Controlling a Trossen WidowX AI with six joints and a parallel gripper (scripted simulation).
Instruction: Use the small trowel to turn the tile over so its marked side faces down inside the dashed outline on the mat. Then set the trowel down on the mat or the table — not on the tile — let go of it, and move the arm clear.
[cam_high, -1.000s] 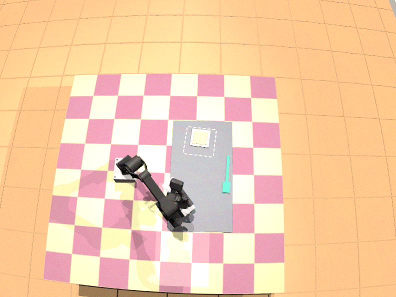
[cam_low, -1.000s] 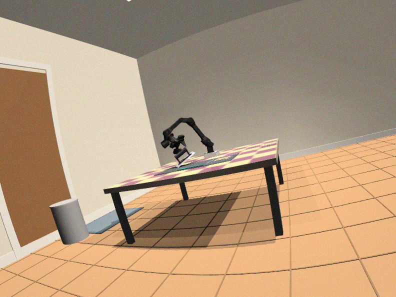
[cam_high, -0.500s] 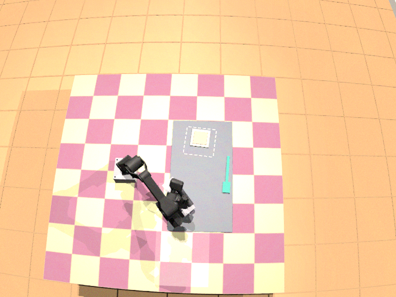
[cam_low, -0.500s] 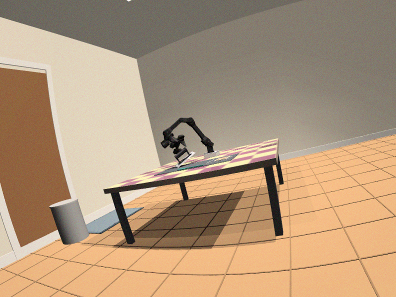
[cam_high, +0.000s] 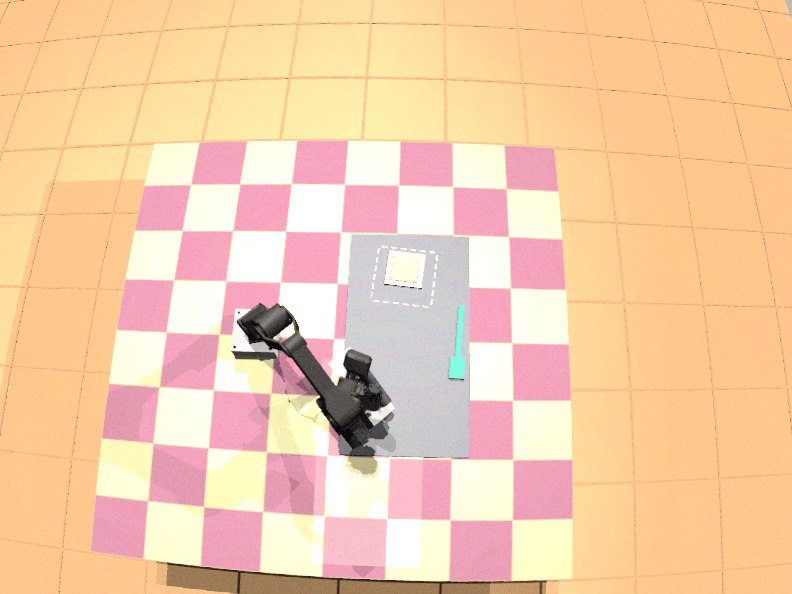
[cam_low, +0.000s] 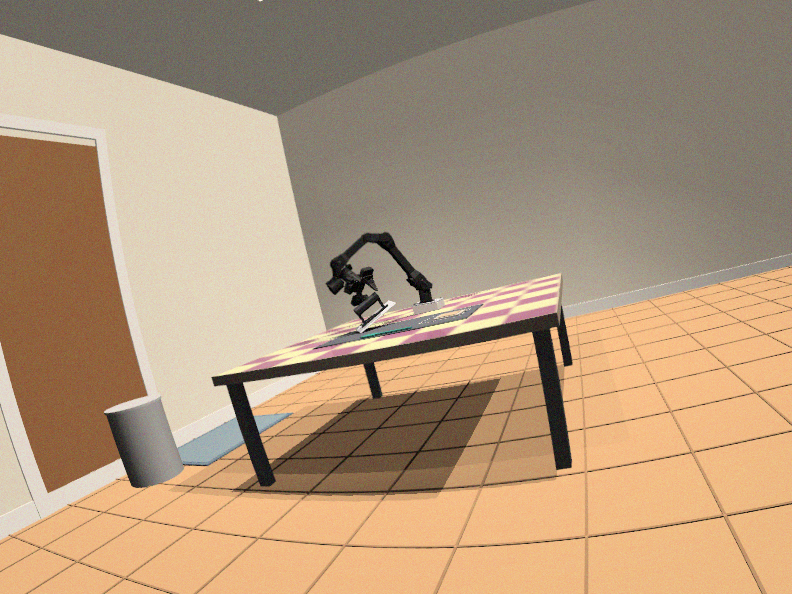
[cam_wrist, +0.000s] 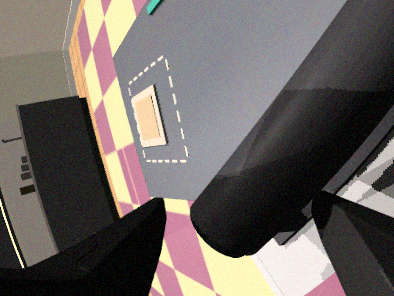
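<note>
Now: the trowel 4 cm below my gripper tip and 1 cm to the right of it. Also, from my gripper tip: square tile: 31 cm to the left, 16 cm ahead, 13 cm below; then grey mat: 15 cm below, 13 cm ahead, 10 cm to the left; then teal long-handled tool: 26 cm ahead, 13 cm below, 5 cm to the left.
</note>
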